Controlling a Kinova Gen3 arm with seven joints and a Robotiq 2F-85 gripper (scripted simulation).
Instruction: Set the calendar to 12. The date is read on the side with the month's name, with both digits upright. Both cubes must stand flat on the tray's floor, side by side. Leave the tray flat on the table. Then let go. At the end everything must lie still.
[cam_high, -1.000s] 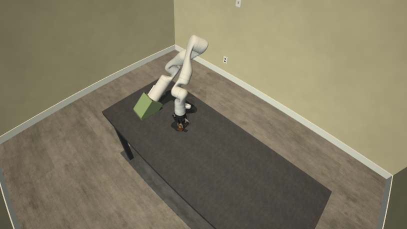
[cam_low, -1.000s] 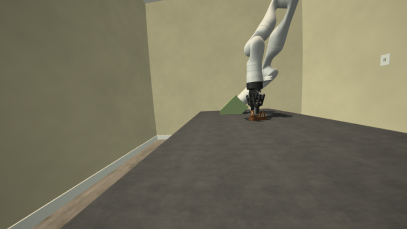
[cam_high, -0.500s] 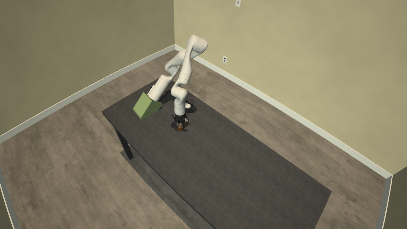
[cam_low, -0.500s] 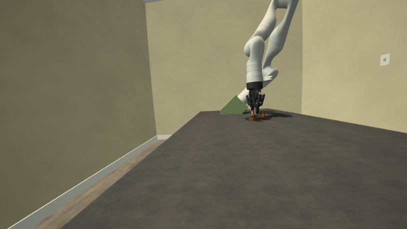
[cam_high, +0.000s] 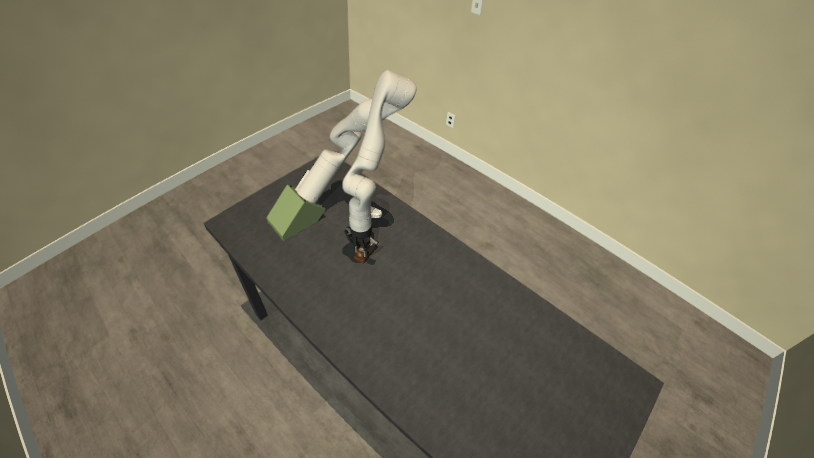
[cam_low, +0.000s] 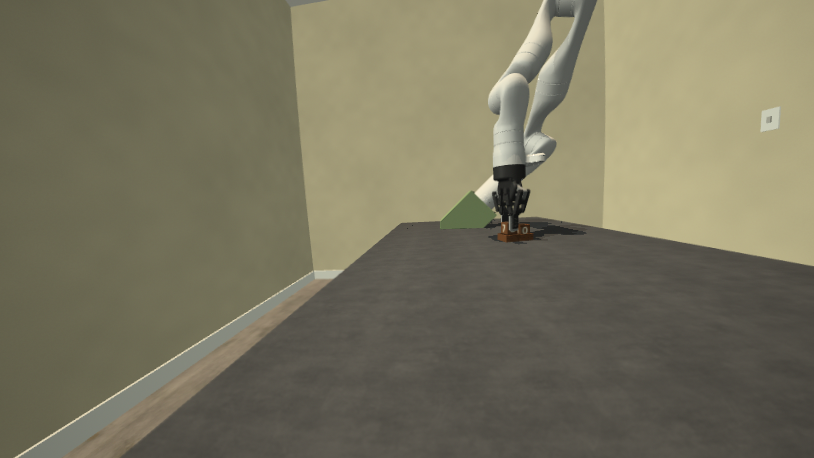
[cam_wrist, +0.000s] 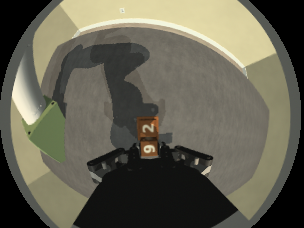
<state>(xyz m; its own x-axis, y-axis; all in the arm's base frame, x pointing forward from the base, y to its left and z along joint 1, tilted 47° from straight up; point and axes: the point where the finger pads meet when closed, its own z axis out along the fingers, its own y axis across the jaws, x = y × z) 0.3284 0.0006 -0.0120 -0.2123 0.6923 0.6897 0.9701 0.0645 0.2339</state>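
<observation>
Now: the brown calendar tray 4 cm below my hand, 2 cm to the left of it and 1 cm behind it.
</observation>
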